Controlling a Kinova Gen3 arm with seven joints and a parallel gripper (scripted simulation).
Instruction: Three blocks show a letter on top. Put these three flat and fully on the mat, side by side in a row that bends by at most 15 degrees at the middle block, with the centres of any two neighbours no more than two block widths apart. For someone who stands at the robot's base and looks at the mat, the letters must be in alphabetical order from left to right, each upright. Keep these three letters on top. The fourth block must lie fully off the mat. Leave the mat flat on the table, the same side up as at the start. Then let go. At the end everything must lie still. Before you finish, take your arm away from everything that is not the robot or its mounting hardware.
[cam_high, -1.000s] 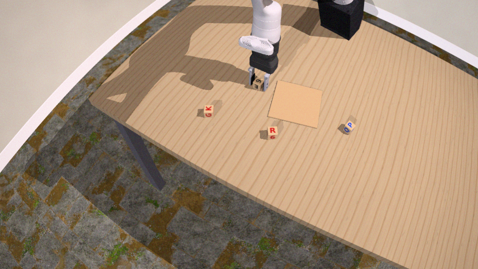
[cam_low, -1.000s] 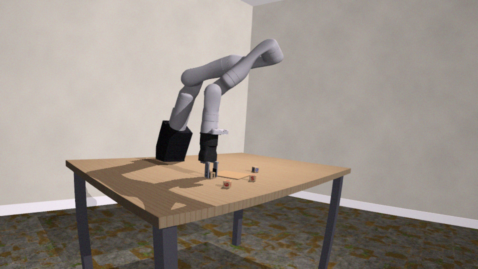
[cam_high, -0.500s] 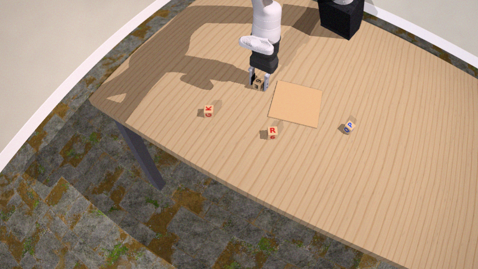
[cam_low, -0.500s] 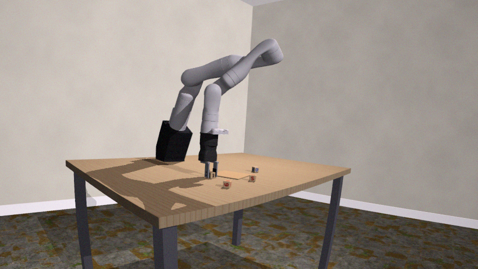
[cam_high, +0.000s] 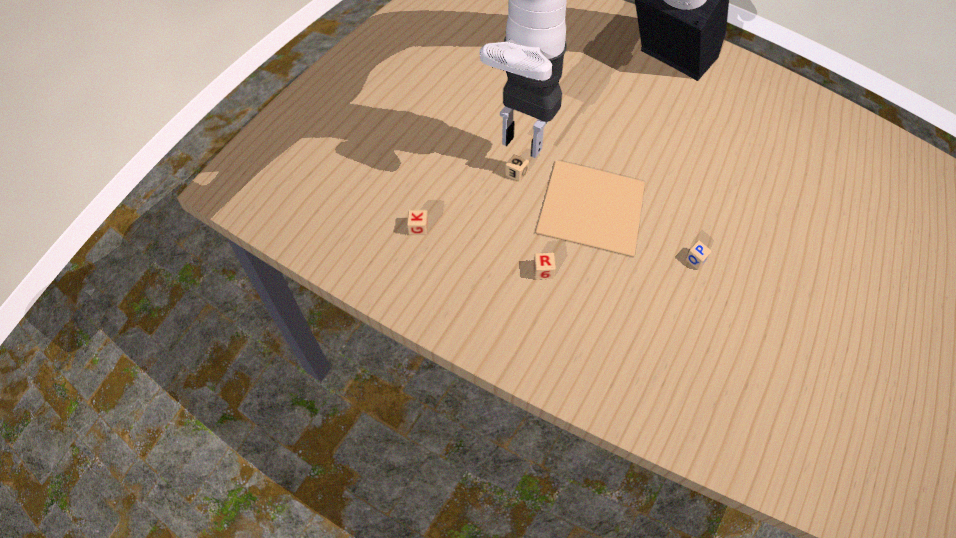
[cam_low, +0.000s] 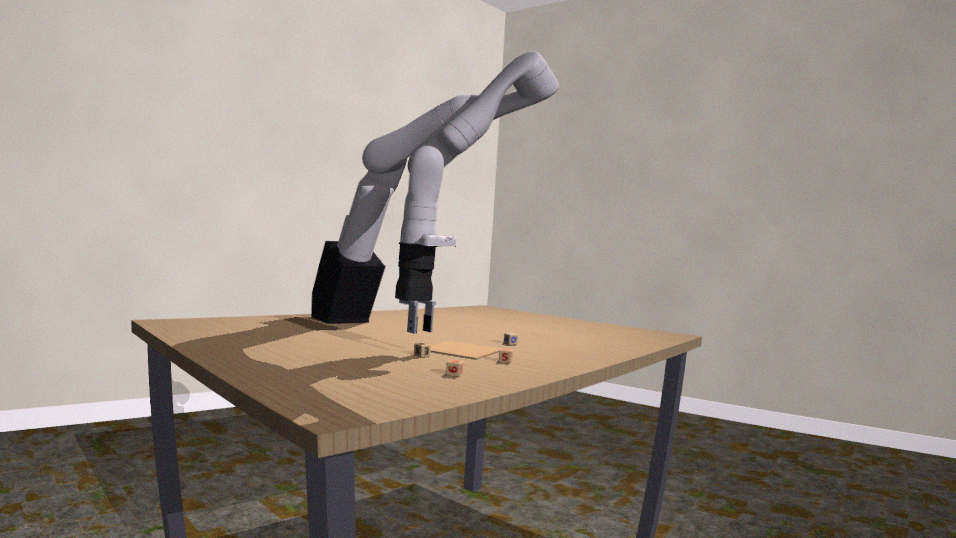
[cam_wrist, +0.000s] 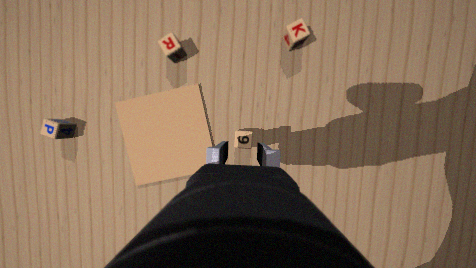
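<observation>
Now: the block 5 cm below my hand and 1 cm ahead of it. Round my hand: tan mat: 12 cm to the left, 6 cm below, 2 cm ahead.
</observation>
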